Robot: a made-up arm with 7 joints. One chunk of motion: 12 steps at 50 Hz.
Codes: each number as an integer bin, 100 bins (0 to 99) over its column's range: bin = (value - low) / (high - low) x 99, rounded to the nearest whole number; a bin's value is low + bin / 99 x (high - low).
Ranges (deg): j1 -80.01..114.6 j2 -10..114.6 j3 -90.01..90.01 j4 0..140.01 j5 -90.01..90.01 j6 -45.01..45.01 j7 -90.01..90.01
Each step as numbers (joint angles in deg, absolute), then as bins.
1 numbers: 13.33 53.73 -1.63 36.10 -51.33 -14.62 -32.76
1 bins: 47 51 49 26 21 33 31
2 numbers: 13.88 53.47 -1.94 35.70 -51.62 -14.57 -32.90
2 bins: 48 50 48 25 21 33 31
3 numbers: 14.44 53.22 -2.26 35.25 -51.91 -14.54 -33.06
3 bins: 48 50 48 25 21 34 31
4 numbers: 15.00 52.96 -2.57 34.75 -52.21 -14.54 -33.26
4 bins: 48 50 48 25 21 34 31
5 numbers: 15.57 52.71 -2.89 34.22 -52.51 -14.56 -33.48
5 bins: 49 50 48 24 21 33 31
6 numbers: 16.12 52.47 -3.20 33.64 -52.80 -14.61 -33.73
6 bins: 49 50 48 24 20 33 31
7 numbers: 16.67 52.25 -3.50 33.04 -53.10 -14.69 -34.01
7 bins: 49 49 48 23 20 33 31
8 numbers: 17.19 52.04 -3.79 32.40 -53.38 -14.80 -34.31
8 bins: 49 49 47 23 20 33 31
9 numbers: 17.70 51.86 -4.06 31.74 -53.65 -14.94 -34.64
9 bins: 50 49 47 22 20 33 30
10 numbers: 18.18 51.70 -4.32 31.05 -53.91 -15.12 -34.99
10 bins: 50 49 47 22 20 33 30
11 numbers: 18.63 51.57 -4.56 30.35 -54.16 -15.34 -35.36
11 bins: 50 49 47 21 20 33 30
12 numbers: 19.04 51.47 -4.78 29.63 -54.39 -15.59 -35.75
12 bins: 50 49 47 21 20 32 30
